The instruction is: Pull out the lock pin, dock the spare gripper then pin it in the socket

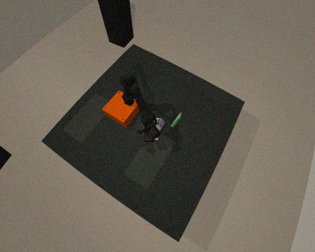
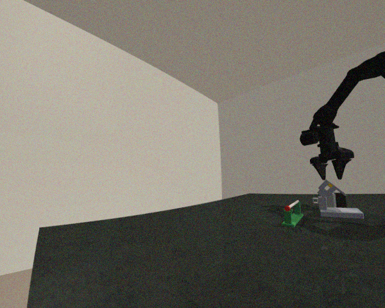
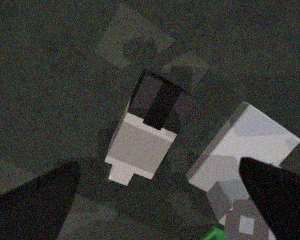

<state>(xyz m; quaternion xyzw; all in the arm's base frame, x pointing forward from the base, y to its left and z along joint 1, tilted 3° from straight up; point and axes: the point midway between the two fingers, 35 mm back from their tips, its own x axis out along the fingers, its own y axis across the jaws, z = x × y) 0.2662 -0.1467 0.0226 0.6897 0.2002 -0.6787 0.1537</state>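
The spare gripper lies 8 cm below my gripper tip and 2 cm ahead of it. Also, from my gripper tip: green stand 23 cm to the left, 13 cm ahead, 8 cm below; grey mount 12 cm to the left, 5 cm below, 2 cm ahead.
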